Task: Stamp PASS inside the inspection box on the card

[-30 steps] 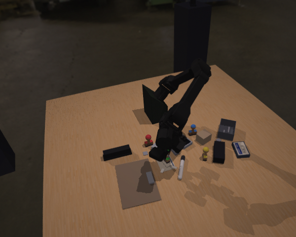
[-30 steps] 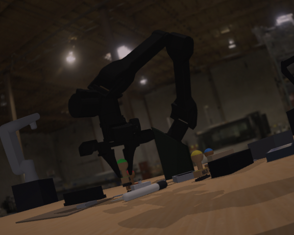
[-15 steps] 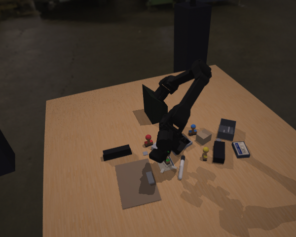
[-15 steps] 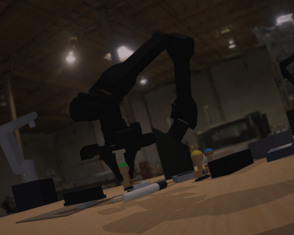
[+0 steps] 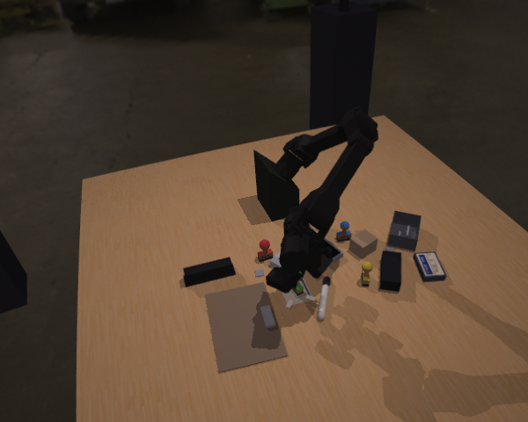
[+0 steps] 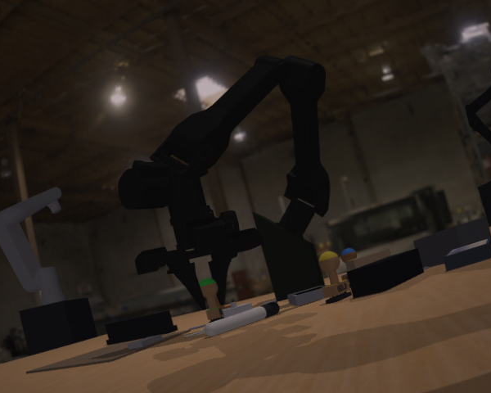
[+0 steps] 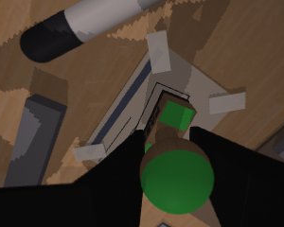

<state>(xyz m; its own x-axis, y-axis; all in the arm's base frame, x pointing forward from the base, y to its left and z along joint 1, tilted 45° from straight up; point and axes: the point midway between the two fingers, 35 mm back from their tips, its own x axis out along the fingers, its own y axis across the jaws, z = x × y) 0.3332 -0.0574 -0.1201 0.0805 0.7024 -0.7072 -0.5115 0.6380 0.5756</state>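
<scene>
Right now the card is 10 mm behind my gripper tip and 30 mm below it. From my gripper tip the other things lie so: white marker 40 mm ahead, 60 mm to the left, 20 mm below; green-knobbed PASS stamp right at my gripper tip; grey bar 90 mm behind, 70 mm to the left, 30 mm below.
</scene>
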